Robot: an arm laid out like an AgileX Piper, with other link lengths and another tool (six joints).
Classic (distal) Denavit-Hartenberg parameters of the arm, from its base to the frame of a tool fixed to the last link. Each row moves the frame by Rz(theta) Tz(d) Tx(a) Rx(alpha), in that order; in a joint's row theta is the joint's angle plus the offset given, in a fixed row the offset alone. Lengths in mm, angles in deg.
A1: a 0, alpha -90, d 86.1, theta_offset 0
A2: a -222.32, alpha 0, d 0, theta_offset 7.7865
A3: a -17.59, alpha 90, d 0, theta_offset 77.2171
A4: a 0, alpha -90, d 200.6, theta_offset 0
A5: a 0, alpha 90, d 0, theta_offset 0
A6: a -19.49, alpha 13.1, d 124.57, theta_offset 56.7
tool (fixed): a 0, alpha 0, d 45.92, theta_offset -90
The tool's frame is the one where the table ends.
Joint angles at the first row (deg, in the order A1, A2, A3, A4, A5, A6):
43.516 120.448 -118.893 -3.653 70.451 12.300
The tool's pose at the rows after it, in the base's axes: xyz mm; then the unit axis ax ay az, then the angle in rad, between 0 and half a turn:
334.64, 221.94, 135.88, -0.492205, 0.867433, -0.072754, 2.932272
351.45, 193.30, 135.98, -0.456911, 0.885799, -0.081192, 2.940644
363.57, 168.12, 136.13, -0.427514, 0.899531, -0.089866, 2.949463
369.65, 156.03, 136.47, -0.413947, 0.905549, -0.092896, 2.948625
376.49, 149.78, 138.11, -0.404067, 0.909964, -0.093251, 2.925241
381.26, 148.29, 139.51, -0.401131, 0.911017, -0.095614, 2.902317
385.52, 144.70, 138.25, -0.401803, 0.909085, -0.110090, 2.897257
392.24, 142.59, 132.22, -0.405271, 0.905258, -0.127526, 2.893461
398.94, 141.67, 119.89, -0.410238, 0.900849, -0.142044, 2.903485
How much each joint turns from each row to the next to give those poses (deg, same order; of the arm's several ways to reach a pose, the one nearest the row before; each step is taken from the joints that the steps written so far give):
-4.661 0.059 -0.066 -1.804 0.216 -0.047
-4.538 0.000 0.000 -0.494 0.197 0.049
-3.745 -0.002 0.004 -0.605 0.246 0.001
-1.894 0.000 0.001 -0.127 -0.212 -0.185
-1.270 0.001 -0.004 0.000 -1.458 0.000
-0.407 0.067 0.000 -0.297 -1.405 -0.001
-0.125 0.469 0.001 -1.621 -0.693 -0.121
0.000 1.336 -0.034 -1.973 -1.426 -0.171
0.000 2.149 -0.003 -1.635 -1.491 -0.172

